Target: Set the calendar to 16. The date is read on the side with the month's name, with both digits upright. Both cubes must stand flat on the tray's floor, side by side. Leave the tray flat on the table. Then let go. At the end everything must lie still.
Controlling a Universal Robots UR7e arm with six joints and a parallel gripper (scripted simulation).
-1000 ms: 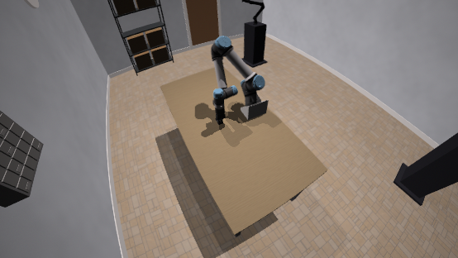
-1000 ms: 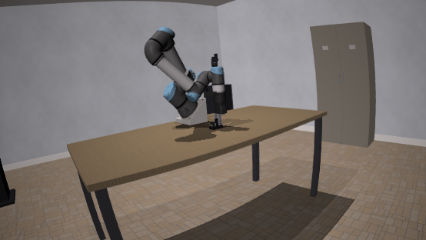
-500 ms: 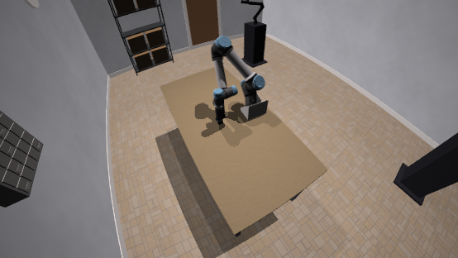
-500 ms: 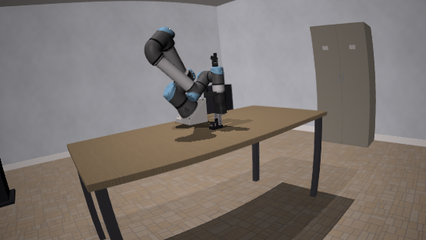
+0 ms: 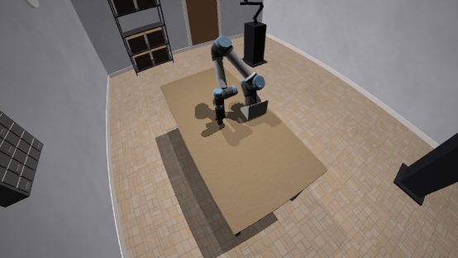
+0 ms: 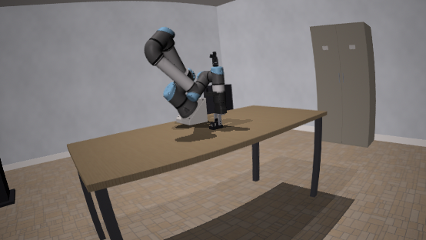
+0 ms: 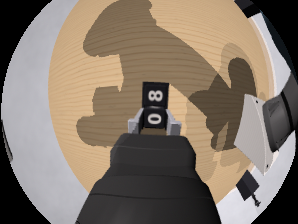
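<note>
My hand is 1 cm above the black date cube. Round my hand: dark calendar tray: 3 cm below, 2 cm to the right.
</note>
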